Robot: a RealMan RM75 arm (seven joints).
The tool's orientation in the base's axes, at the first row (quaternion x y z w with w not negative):
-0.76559 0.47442 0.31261 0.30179
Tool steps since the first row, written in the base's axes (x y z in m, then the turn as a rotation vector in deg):
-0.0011 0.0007 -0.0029 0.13 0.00 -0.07
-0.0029 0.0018 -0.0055 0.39 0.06 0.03
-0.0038 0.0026 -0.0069 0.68 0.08 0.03
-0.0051 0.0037 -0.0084 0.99 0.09 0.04
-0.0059 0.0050 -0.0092 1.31 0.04 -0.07
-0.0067 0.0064 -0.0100 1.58 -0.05 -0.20
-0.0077 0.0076 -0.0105 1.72 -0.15 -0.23
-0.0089 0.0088 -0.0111 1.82 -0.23 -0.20
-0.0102 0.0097 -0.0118 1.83 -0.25 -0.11
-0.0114 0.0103 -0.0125 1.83 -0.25 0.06
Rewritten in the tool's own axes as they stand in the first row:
0.0015 0.0012 0.0025 0.10 -0.11 0.02
0.0022 0.0029 0.0053 0.08 -0.38 -0.05
0.0025 0.0037 0.0070 0.18 -0.66 -0.09
0.0026 0.0047 0.0090 0.27 -0.95 -0.15
0.0023 0.0051 0.0107 0.50 -1.20 -0.18
0.0018 0.0054 0.0124 0.74 -1.39 -0.22
0.0012 0.0060 0.0138 0.87 -1.48 -0.30
0.0006 0.0067 0.0153 0.92 -1.55 -0.40
0.0002 0.0077 0.0167 0.87 -1.56 -0.47
0.0000 0.0087 0.0178 0.74 -1.59 -0.58

